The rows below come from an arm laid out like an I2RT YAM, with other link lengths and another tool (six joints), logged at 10 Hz.
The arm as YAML. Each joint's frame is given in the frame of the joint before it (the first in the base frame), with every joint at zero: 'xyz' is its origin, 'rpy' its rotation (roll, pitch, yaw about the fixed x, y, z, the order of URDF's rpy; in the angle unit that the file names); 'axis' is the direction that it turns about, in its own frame. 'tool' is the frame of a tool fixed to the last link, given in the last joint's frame.
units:
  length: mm
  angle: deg
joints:
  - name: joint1
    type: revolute
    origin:
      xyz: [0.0, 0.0, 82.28]
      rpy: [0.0, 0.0, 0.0]
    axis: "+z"
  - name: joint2
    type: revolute
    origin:
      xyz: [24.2, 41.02, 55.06]
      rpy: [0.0, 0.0, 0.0]
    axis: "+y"
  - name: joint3
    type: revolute
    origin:
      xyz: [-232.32, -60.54, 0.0]
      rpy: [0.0, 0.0, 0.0]
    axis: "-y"
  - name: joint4
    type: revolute
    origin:
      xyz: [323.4, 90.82, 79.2]
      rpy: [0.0, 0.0, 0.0]
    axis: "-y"
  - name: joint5
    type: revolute
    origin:
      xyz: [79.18, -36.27, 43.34]
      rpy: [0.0, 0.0, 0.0]
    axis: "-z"
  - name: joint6
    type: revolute
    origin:
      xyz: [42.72, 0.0, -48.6]
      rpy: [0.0, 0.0, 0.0]
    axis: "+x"
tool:
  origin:
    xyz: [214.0, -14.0, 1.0]
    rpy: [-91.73, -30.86, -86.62]
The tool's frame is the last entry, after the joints.
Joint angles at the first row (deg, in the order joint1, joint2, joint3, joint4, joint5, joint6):
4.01, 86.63, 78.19, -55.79, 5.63, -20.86
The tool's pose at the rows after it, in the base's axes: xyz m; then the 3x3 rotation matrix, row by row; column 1 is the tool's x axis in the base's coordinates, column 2 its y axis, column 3 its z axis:
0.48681 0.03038 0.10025; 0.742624 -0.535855 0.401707; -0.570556 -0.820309 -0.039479; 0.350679 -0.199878 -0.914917
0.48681 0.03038 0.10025; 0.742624 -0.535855 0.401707; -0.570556 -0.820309 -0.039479; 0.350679 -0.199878 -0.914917
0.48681 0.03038 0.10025; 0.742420 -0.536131 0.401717; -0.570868 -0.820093 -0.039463; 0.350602 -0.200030 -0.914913
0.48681 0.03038 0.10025; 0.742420 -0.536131 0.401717; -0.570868 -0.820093 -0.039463; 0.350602 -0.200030 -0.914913
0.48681 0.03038 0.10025; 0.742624 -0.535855 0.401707; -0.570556 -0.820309 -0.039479; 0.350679 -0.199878 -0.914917
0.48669 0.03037 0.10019; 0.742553 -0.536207 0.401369; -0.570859 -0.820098 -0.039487; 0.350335 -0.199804 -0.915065
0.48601 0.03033 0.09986; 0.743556 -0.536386 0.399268; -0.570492 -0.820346 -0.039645; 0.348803 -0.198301 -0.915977
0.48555 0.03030 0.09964; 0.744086 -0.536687 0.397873; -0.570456 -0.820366 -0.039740; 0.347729 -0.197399 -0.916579
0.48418 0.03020 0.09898; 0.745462 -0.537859 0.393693; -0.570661 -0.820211 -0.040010; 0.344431 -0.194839 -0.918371
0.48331 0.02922 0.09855; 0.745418 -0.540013 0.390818; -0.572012 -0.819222 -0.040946; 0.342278 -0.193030 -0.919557
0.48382 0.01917 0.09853; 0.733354 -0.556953 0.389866; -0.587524 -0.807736 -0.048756; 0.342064 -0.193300 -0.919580
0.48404 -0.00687 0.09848; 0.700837 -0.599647 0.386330; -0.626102 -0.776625 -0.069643; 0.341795 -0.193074 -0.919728
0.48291 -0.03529 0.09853; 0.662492 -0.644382 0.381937; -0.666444 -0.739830 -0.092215; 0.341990 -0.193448 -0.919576
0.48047 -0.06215 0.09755; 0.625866 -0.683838 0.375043; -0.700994 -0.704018 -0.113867; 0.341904 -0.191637 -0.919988
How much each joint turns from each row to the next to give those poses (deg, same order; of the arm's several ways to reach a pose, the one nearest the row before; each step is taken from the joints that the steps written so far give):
-0.11, 0.00, 0.00, 0.02, 0.00, -0.02
0.00, 0.00, 0.00, 0.00, 0.00, 0.00
0.00, 0.00, 0.00, 0.00, 0.00, 0.02
0.00, 0.00, 0.00, 0.00, 0.00, 0.00
0.00, 0.00, 0.00, 0.00, 0.00, -0.02
0.00, 0.00, 0.00, -0.02, 0.00, 0.02
0.00, 0.00, 0.00, -0.13, 0.00, -0.02
0.00, 0.00, 0.00, -0.09, 0.00, 0.00
0.00, 0.00, 0.00, -0.26, 0.00, 0.02
-0.11, 0.00, 0.00, -0.18, 0.00, 0.00
-1.20, 0.00, 0.00, 0.01, -0.02, 0.00
-3.08, 0.00, 0.00, -0.03, 0.00, 0.00
-3.37, 0.00, 0.00, 0.02, 0.00, 0.02
-3.17, 0.13, -0.02, 0.09, 0.04, -0.09

